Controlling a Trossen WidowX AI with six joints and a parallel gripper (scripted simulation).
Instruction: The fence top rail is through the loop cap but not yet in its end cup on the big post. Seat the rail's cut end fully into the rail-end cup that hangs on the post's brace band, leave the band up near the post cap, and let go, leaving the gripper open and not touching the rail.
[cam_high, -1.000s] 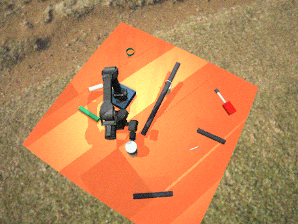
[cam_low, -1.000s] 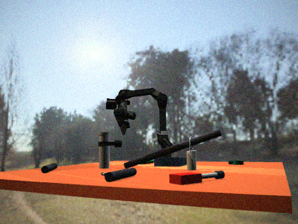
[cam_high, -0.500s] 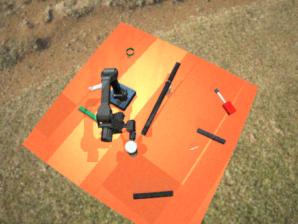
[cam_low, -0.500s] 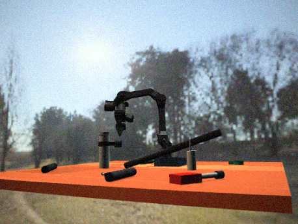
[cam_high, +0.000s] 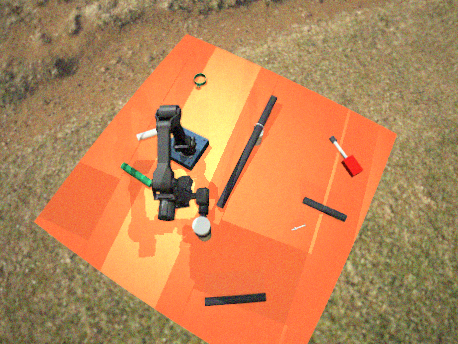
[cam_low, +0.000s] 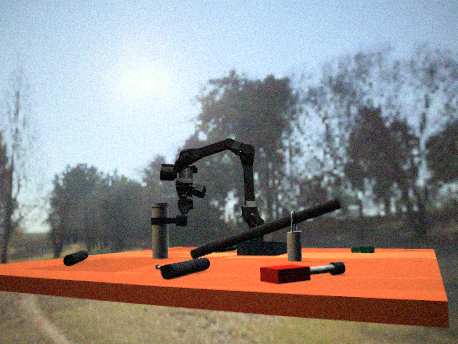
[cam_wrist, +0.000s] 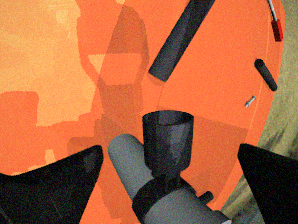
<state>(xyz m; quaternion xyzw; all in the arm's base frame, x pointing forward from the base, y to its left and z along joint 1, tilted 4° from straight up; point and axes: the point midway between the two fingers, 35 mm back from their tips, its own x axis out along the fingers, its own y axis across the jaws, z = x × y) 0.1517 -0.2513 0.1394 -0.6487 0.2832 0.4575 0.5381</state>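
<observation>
Now: gripper tip 20 mm short of the dark rail-end cup, 20 mm to the left of it and 30 mm above it. The rest, counted from my gripper tip: green cylinder 350 mm behind, 70 mm to the left, 150 mm below; white cylinder 390 mm behind, 280 mm to the left, 150 mm below; small pin 420 mm ahead, 90 mm to the left, 160 mm below.
</observation>
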